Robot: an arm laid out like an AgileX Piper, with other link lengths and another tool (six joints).
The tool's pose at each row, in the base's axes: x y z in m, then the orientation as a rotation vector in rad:
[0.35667, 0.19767, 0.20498, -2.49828, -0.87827, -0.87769]
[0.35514, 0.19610, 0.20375, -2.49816, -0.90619, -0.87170]
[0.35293, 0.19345, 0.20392, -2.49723, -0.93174, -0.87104]
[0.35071, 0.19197, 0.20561, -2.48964, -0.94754, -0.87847]
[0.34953, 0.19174, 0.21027, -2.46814, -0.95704, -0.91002]
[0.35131, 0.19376, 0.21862, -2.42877, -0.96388, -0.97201]
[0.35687, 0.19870, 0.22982, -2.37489, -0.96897, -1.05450]
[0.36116, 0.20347, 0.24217, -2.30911, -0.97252, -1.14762]
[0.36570, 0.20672, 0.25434, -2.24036, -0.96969, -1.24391]
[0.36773, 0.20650, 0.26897, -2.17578, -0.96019, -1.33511]
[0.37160, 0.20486, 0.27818, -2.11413, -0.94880, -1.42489]
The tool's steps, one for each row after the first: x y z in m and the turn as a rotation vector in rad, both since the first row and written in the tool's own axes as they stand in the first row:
[-0.00244, 0.00031, -0.00054, 0.00197, -0.00905, -0.01854]
[-0.00485, 0.00082, -0.00296, 0.00201, -0.01442, -0.03650]
[-0.00576, 0.00028, -0.00593, 0.00408, -0.01034, -0.04909]
[-0.00353, -0.00087, -0.01004, 0.00644, 0.01434, -0.06207]
[0.00391, -0.00218, -0.01449, 0.00812, 0.06389, -0.07970]
[0.01684, -0.00353, -0.01795, 0.00937, 0.13108, -0.10130]
[0.02965, -0.00572, -0.02291, 0.01142, 0.20938, -0.12556]
[0.04184, -0.00659, -0.02838, 0.01053, 0.29172, -0.14758]
[0.05257, -0.00681, -0.03853, 0.00590, 0.37055, -0.16496]
[0.06027, -0.00412, -0.04454, -0.00354, 0.44699, -0.18180]

